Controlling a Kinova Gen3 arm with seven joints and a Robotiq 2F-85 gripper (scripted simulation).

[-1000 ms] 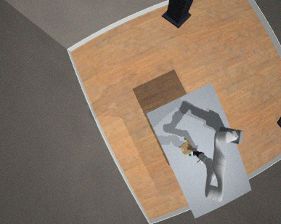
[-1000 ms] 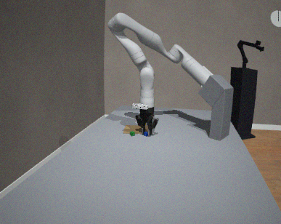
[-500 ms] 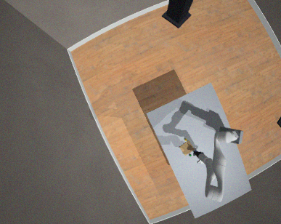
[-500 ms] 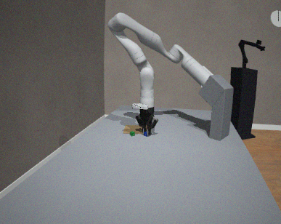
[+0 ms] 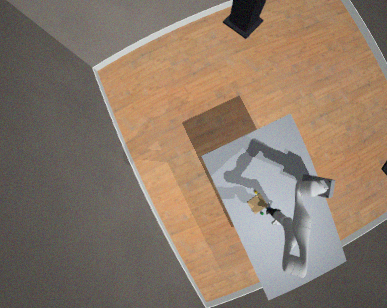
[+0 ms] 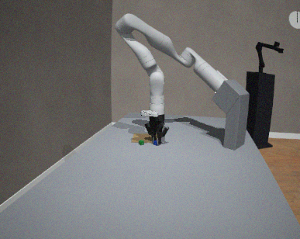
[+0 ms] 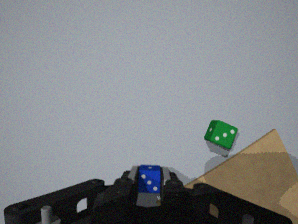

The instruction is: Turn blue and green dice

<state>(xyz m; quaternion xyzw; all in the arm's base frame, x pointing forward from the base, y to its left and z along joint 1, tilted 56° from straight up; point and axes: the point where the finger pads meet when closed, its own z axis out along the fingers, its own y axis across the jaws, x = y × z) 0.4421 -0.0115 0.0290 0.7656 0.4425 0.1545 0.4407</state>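
Now: hand 80 mm short of the green die, 20 mm to the left of it and 10 mm above it. Also, from my hand: blue die: 10 mm below; tan mat: 110 mm to the right, 40 mm ahead, 20 mm below; yellow die: 190 mm to the right, 30 mm behind, 10 mm below.
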